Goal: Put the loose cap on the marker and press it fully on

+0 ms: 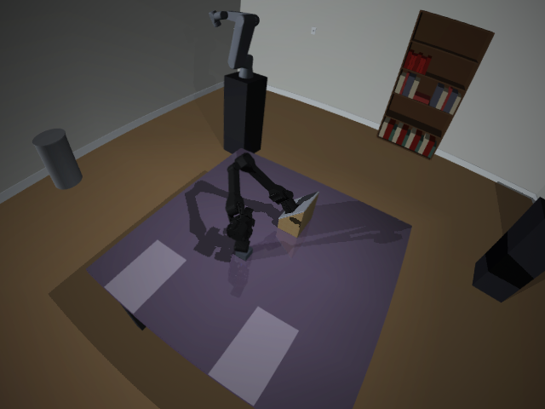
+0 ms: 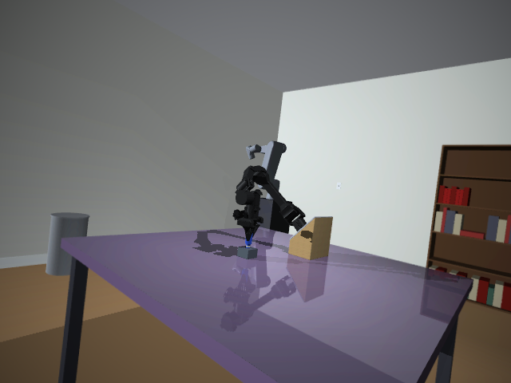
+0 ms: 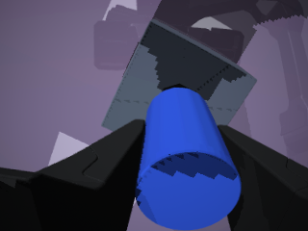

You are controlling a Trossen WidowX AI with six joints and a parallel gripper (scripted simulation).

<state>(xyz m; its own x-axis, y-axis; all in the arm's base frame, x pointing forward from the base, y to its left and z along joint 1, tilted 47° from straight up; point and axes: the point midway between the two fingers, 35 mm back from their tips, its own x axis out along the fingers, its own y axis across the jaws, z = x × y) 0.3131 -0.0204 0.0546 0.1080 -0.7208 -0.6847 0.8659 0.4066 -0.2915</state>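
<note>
My gripper tip is 10 mm below the blue cap. The rest, counted from my gripper tip: holder block (50 mm below).
</note>
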